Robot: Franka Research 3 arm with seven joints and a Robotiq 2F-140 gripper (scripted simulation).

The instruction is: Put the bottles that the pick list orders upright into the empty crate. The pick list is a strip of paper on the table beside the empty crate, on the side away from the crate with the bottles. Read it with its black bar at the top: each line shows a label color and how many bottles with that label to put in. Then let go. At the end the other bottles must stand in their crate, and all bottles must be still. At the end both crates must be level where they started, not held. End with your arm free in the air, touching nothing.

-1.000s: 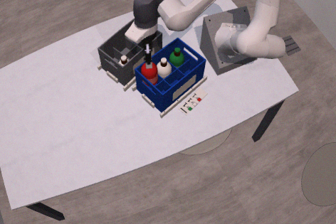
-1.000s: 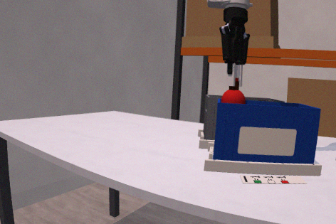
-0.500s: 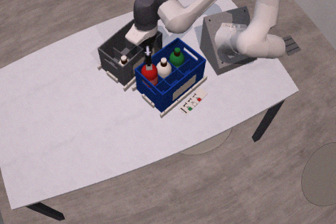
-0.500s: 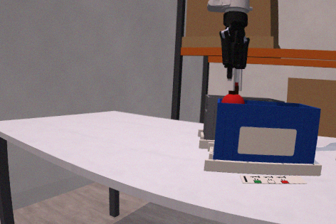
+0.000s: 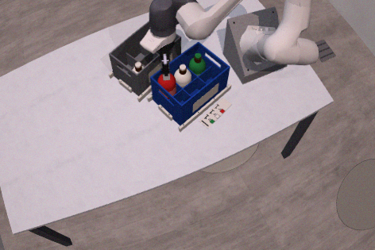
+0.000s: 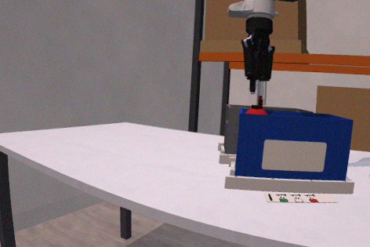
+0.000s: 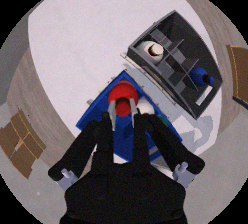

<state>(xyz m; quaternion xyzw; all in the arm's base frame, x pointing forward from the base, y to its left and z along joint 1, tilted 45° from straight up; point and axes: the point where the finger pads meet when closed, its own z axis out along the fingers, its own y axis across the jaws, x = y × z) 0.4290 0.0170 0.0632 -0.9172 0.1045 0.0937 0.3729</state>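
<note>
Right now the red bottle is 80 mm below my hand. From my hand the other things lie so: green bottle 160 mm behind, 70 mm to the right, 140 mm below; grey crate 30 mm ahead, 200 mm to the right, 140 mm below; blue crate 100 mm behind, 140 mm below.
</note>
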